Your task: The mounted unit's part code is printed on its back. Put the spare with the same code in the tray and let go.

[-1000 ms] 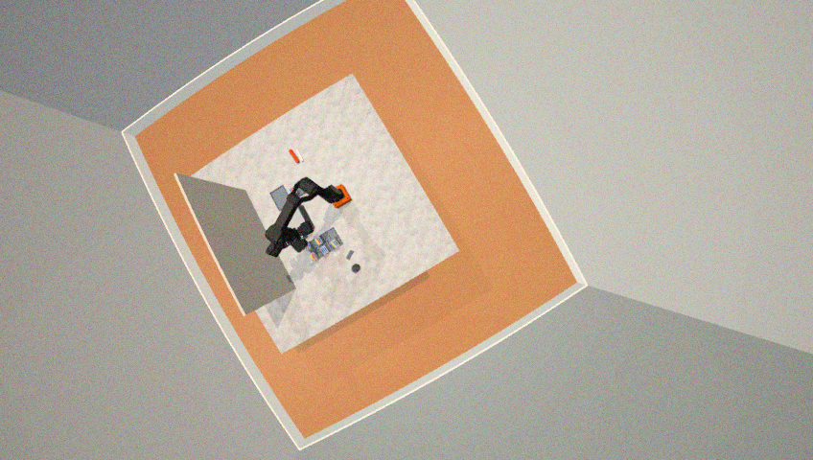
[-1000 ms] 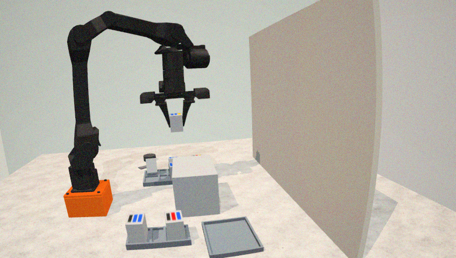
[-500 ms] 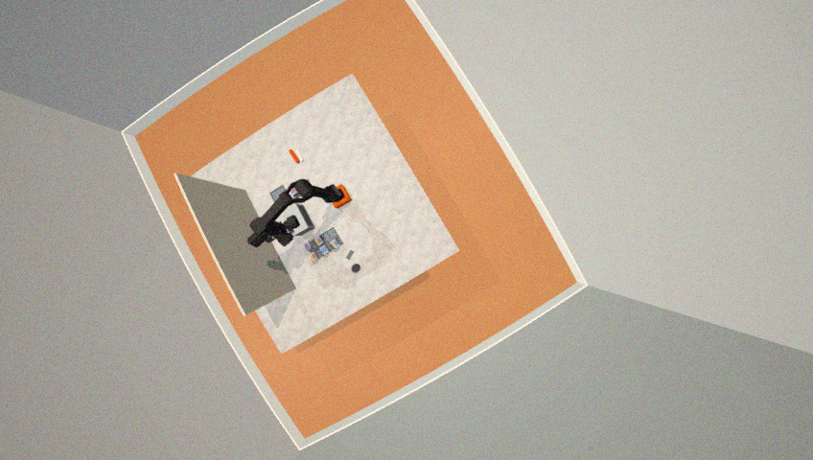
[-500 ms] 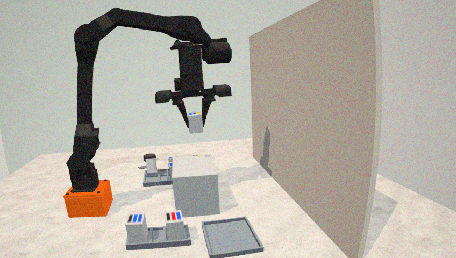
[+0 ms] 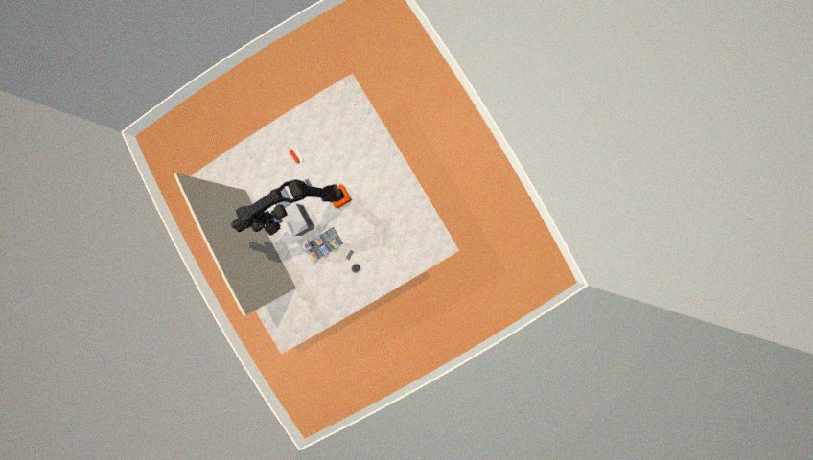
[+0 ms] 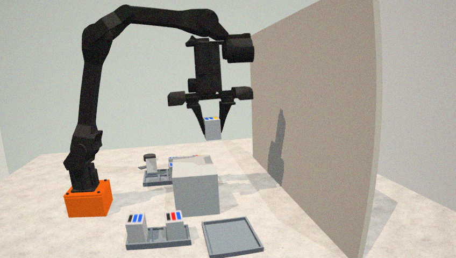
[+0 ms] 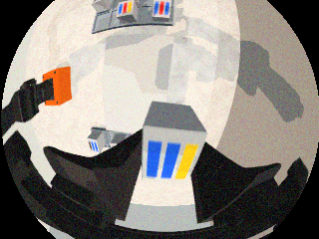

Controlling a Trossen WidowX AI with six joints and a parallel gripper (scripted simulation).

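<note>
The grey tray is 17 cm below my gripper tip and 16 cm to the right of it. Round my gripper tip: tall beige panel 20 cm ahead, 5 cm above, 2 cm to the left; mounted unit 13 cm below, 5 cm behind, 4 cm to the left; rack 22 cm to the left, 17 cm below, 10 cm behind.
</note>
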